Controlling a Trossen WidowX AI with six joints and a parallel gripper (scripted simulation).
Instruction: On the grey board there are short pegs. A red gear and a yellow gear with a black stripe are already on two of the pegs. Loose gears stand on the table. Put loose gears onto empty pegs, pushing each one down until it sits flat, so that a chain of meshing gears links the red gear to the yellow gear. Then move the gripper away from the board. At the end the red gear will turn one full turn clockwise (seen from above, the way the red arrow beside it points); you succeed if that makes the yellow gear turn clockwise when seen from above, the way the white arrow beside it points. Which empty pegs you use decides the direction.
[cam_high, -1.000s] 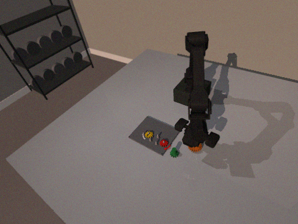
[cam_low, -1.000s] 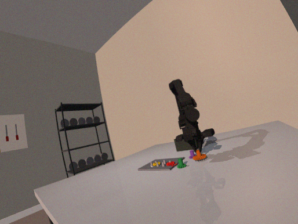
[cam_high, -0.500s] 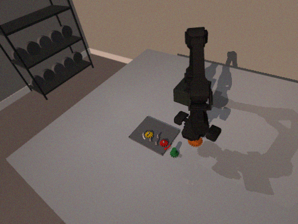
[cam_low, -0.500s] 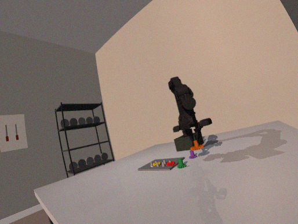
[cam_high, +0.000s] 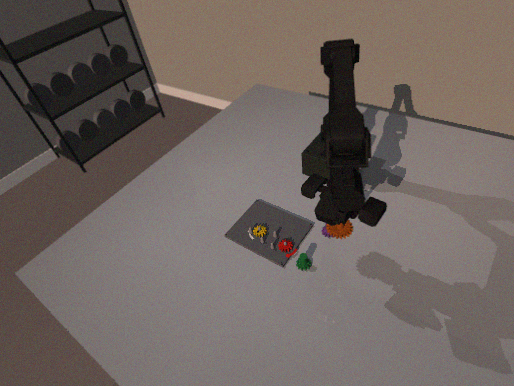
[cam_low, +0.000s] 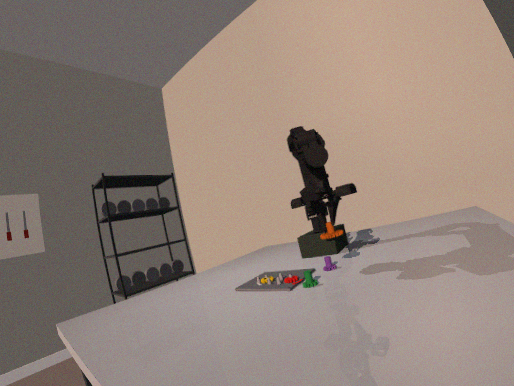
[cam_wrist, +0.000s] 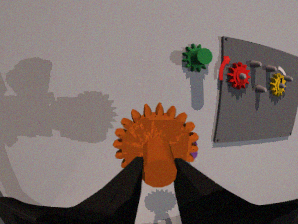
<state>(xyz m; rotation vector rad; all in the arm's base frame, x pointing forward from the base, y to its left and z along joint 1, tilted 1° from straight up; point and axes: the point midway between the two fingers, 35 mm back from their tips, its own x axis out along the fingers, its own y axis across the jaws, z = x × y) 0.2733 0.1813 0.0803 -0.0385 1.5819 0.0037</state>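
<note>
My gripper tip is now 50 mm short of the grey board, 210 mm to the left of it and 130 mm above it. Round my gripper tip: green gear: 80 mm ahead, 60 mm to the right, 120 mm below; then purple gear: 50 mm behind, 60 mm to the right, 120 mm below; then orange gear: 10 mm below.
</note>
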